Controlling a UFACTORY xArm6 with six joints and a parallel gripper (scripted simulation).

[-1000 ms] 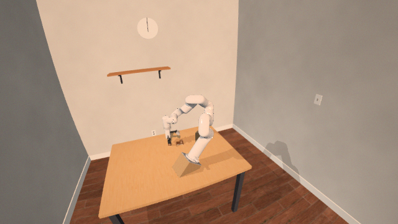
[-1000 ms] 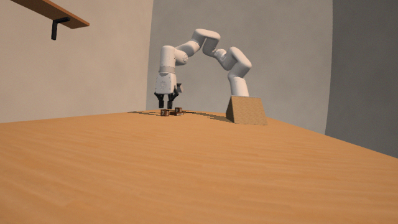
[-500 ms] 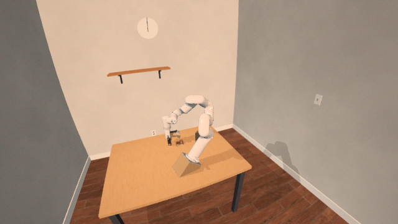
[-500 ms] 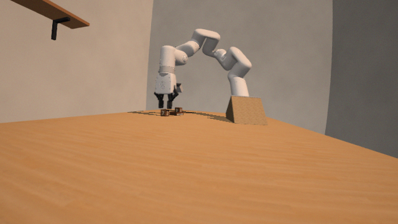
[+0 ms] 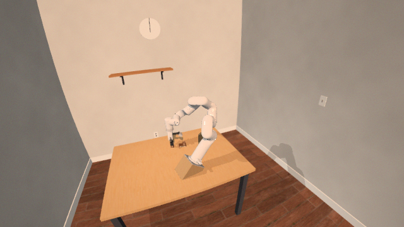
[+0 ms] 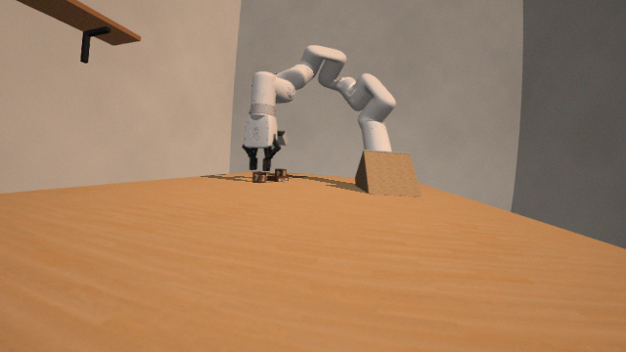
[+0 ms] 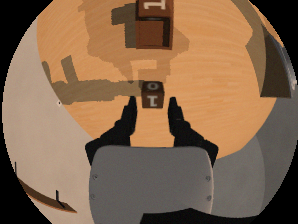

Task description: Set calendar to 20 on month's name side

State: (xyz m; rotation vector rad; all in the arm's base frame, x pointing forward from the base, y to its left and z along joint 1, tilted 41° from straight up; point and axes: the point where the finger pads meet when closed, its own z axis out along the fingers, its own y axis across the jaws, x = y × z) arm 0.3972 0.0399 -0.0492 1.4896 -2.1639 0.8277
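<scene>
The brown tray lies 4 cm behind my hand, 10 cm to the right of it and 5 cm below it.
</scene>
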